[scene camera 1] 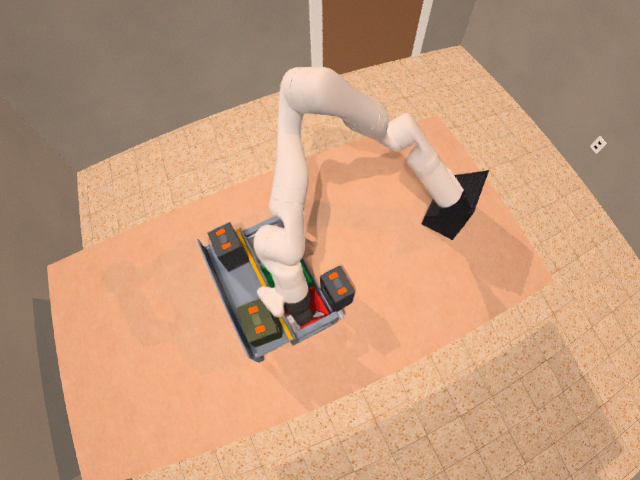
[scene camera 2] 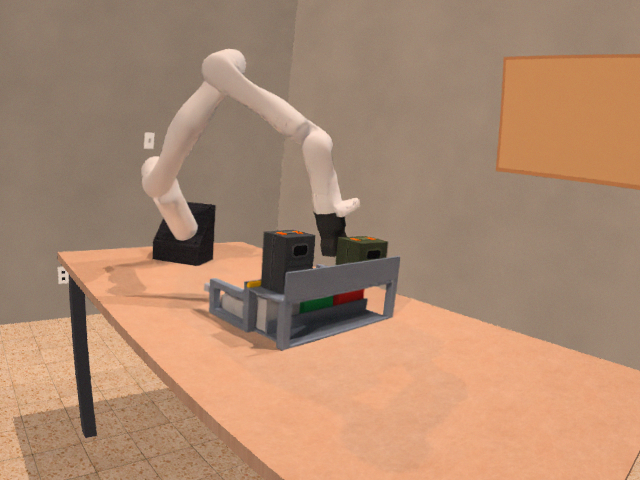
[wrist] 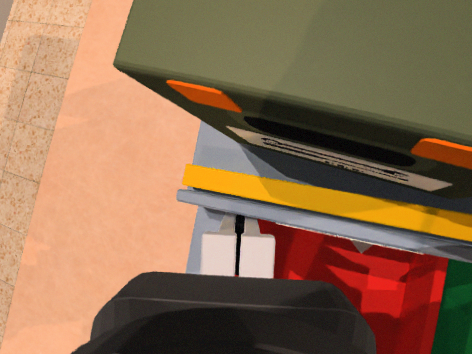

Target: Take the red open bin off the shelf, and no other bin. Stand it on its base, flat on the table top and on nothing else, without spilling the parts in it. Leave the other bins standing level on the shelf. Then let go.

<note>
The pictures show: the gripper, a red bin, a pale bin and a dark grey box.
</note>
